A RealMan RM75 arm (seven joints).
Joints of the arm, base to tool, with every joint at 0 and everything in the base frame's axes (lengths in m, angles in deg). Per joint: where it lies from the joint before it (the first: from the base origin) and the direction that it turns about. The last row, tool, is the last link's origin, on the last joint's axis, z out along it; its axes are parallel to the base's.
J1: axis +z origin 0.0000 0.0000 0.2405
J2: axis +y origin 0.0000 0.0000 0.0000
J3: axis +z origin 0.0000 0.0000 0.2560
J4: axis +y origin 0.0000 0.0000 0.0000
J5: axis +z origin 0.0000 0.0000 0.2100
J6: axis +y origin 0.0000 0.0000 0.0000
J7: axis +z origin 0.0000 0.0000 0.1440
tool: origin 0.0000 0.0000 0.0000
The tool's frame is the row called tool.
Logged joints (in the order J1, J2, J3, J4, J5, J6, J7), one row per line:
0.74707, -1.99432, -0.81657, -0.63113, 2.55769, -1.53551, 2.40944
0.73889, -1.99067, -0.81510, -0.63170, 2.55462, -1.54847, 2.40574
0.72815, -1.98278, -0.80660, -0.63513, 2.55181, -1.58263, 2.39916
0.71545, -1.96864, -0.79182, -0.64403, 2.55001, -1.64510, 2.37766
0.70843, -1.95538, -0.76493, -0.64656, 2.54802, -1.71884, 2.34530
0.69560, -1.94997, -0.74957, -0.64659, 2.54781, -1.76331, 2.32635
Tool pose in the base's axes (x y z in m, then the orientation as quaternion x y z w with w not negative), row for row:
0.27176, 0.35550, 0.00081, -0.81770, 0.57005, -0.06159, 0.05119
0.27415, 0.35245, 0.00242, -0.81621, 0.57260, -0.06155, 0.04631
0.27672, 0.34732, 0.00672, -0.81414, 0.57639, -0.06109, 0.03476
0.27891, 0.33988, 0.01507, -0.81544, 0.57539, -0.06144, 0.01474
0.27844, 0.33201, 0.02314, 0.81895, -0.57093, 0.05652, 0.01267
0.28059, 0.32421, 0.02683, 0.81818, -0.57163, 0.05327, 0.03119
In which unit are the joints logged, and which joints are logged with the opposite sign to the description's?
The joints are logged in radians. Opposite sign: J2, J5.
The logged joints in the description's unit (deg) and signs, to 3 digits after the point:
42.804, 114.266, -46.786, -36.161, -146.545, -87.978, 138.051
42.335, 114.057, -46.702, -36.194, -146.369, -88.721, 137.839
41.720, 113.605, -46.215, -36.390, -146.208, -90.678, 137.462
40.992, 112.795, -45.368, -36.900, -146.105, -94.257, 136.230
40.590, 112.035, -43.827, -37.045, -145.991, -98.482, 134.376
39.855, 111.725, -42.947, -37.047, -145.979, -101.030, 133.290

